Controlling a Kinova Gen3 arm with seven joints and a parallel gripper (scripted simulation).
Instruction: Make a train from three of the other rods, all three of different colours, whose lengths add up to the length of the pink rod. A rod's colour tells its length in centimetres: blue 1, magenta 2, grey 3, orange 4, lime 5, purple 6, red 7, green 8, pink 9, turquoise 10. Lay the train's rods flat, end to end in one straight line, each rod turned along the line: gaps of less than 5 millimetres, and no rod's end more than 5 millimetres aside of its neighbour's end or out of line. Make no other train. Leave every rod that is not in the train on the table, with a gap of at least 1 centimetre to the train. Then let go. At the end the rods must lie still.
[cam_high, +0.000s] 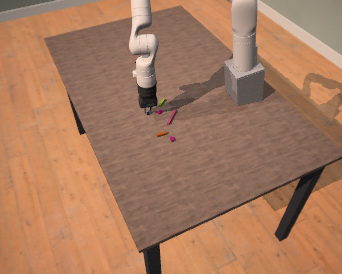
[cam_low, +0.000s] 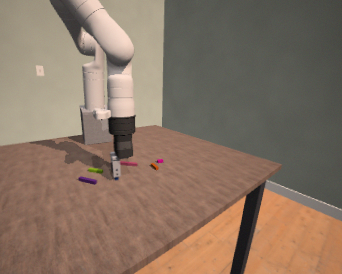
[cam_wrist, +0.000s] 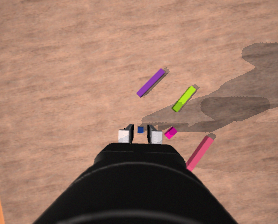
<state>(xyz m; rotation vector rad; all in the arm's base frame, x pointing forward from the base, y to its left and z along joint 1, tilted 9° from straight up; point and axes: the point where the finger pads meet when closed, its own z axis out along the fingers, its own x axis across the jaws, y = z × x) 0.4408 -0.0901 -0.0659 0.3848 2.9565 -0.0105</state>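
Right now my hand is 3 cm above the blue rod. The rest, counted from my hand: purple rod 8 cm to the right, 4 cm behind, 3 cm below; then pink rod 8 cm behind, 7 cm to the left, 3 cm below; then lime rod 9 cm behind, 3 cm to the right, 3 cm below.
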